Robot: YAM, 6 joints.
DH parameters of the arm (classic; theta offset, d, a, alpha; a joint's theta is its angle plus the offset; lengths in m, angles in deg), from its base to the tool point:
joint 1: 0 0.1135 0.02 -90
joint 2: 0 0 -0.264 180
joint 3: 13.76 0 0.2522 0
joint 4: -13.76 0 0.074 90
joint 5: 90 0 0 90
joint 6: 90 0.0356 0 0
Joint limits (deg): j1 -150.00..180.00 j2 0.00..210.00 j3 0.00..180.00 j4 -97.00..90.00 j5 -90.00..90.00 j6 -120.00..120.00
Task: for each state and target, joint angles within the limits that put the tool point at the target. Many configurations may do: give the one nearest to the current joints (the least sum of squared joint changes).
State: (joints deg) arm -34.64 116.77 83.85 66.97 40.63 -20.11
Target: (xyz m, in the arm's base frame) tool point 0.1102 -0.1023 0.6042
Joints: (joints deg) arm -33.84 74.56 93.56 78.61 41.52 -20.11
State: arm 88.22 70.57 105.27 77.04 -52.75 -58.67
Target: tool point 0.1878 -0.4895 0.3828
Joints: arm 113.11 22.61 150.17 46.80 -33.08 -58.67
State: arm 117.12 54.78 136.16 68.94 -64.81 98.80
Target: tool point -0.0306 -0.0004 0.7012
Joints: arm 113.63 79.13 137.36 54.04 -52.37 98.80
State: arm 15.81 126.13 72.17 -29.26 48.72 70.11
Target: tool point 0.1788 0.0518 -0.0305
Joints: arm 24.06 137.42 41.97 -36.83 45.94 70.11
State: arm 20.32 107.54 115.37 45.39 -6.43 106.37
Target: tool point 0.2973 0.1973 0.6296
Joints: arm 33.06 114.50 145.52 32.78 -5.13 106.37
